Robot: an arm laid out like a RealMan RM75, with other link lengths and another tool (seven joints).
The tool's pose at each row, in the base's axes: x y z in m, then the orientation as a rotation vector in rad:
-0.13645, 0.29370, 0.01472, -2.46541, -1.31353, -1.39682
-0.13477, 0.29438, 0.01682, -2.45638, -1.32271, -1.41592
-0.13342, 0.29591, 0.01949, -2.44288, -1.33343, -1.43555
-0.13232, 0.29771, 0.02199, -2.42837, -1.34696, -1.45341
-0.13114, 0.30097, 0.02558, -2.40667, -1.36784, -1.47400
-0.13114, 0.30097, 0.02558, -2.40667, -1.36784, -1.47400
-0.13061, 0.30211, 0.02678, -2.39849, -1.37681, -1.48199
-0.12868, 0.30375, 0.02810, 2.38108, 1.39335, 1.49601
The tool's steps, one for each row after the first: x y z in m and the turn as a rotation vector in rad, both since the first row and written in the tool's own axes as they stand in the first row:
0.00236, 0.00145, 0.00018, -0.00666, 0.00993, -0.00955
0.00560, 0.00233, 0.00012, -0.01108, 0.02238, -0.01999
0.00884, 0.00281, 0.00009, -0.01408, 0.03427, -0.03201
0.01383, 0.00280, 0.00003, -0.01503, 0.04988, -0.04931
0.01383, 0.00280, 0.00003, -0.01503, 0.04988, -0.04931
0.01556, 0.00285, 0.00013, -0.01568, 0.05557, -0.05668
0.01805, 0.00357, 0.00133, -0.02035, 0.06444, -0.07299

